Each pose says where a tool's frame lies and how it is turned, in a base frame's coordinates. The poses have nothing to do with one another.
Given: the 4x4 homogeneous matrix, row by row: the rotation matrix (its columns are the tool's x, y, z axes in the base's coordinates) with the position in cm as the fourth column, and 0 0 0 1 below. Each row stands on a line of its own.
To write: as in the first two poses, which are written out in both.
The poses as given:
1:
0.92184 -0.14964 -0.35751 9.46
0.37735 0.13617 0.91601 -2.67
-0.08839 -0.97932 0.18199 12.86
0 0 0 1
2:
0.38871 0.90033 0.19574 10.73
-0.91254 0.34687 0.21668 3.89
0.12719 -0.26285 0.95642 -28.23
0 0 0 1
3:
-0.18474 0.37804 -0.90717 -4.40
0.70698 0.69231 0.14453 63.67
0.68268 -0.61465 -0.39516 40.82
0 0 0 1
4:
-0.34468 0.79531 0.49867 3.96
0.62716 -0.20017 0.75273 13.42
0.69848 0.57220 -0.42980 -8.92
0 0 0 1
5:
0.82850 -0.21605 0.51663 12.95
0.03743 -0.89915 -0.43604 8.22
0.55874 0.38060 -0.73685 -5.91
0 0 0 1
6:
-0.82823 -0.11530 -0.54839 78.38
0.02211 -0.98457 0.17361 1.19
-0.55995 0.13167 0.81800 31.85
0 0 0 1
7:
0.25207 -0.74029 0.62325 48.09
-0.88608 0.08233 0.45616 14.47
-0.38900 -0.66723 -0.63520 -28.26
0 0 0 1
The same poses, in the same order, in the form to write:
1: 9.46 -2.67 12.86 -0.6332 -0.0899 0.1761 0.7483
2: 10.73 3.89 -28.23 -0.1461 0.0209 -0.5525 0.8204
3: -4.40 63.67 40.82 -0.3599 -0.7537 0.1559 0.5274
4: 3.96 13.42 -8.92 -0.5669 -0.6274 -0.5280 0.0796
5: 12.95 8.22 -5.91 0.9307 -0.0480 0.2889 0.2194
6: 78.38 1.19 31.85 -0.2908 0.0801 0.9527 0.0361
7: 48.09 14.47 -28.26 -0.6717 0.6053 -0.0872 0.4181
